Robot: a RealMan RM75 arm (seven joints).
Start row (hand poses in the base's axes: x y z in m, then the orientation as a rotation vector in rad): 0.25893 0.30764 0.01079 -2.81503 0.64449 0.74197
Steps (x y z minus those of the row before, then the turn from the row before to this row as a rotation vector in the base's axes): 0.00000 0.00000 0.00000 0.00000 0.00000 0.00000; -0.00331 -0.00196 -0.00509 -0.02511 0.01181 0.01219; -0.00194 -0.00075 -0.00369 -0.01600 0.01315 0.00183; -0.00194 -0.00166 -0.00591 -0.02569 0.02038 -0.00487; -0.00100 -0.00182 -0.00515 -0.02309 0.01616 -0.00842; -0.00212 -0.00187 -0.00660 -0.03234 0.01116 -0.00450; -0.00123 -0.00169 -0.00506 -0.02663 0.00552 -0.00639
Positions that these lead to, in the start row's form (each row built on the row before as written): 0.25893 0.30764 0.01079 -2.81503 0.64449 0.74197; 0.25562 0.30568 0.00570 -2.84190 0.64357 0.75845; 0.25368 0.30493 0.00201 -2.85465 0.65189 0.77640; 0.25174 0.30327 -0.00390 -2.87071 0.67606 0.80324; 0.25074 0.30145 -0.00905 -2.88293 0.70336 0.82382; 0.24862 0.29958 -0.01565 -2.90635 0.73076 0.83639; 0.24739 0.29789 -0.02071 -2.92454 0.75706 0.84092
